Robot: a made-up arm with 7 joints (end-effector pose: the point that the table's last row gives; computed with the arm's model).
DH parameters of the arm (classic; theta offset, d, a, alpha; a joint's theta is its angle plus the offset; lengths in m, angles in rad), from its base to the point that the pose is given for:
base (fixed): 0 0 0 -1.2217
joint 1: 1.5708 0 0 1.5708
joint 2: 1.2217 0 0 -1.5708
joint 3: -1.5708 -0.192 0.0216 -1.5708
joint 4: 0 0 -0.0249 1.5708
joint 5: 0 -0.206 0 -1.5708
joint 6: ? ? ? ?
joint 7: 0 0 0 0
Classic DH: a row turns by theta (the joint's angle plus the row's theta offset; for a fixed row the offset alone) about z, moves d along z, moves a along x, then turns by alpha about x.
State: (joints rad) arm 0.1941 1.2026 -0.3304 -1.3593 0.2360 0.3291 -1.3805
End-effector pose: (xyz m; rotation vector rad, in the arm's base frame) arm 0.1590 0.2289 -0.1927 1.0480 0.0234 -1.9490
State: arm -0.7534 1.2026 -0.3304 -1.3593 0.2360 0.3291 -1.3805
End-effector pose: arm 0.3034 0.1478 0.0300 1.9198 -0.6695 -1.5798
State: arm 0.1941 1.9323 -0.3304 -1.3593 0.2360 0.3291 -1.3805
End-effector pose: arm 0.1891 0.2810 -0.0104 1.4789 0.7408 -2.1343
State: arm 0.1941 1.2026 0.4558 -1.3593 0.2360 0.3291 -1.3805
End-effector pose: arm 0.1729 0.2890 -0.0377 1.6719 -0.1349 -1.2484
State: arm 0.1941 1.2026 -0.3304 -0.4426 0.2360 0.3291 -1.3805
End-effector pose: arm 0.0276 0.3562 -0.1765 0.7867 0.9095 -1.4209
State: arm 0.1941 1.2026 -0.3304 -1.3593 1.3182 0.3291 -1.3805
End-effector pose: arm 0.1590 0.2289 -0.1927 0.4852 -0.5326 -1.1348
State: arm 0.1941 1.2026 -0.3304 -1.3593 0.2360 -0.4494 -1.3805
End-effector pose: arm 0.1590 0.2289 -0.1927 1.3620 -0.8595 -2.0683
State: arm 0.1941 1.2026 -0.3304 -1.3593 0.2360 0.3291 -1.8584
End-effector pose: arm 0.1590 0.2289 -0.1927 1.1148 0.2981 -2.3733
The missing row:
joint 6: 0 0 0 1.5708
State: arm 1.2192 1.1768 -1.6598 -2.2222 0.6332 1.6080 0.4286
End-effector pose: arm -0.1994 -0.0483 -0.0752 -0.6888 1.8930 -0.5750
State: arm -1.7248 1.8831 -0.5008 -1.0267 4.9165 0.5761 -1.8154
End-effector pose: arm 0.0744 0.2373 0.2734 1.7398 2.1834 -0.0231
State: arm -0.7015 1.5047 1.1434 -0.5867 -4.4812 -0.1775 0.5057
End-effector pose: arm 0.0729 0.3683 0.1208 1.1438 2.0023 -1.1422
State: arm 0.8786 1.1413 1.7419 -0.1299 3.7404 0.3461 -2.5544
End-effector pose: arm -0.2058 0.3392 -0.0526 1.5622 -1.6479 1.6629
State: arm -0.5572 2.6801 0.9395 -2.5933 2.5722 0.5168 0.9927
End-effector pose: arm 0.0181 -0.1060 0.1088 -0.2464 -0.8360 -0.6398
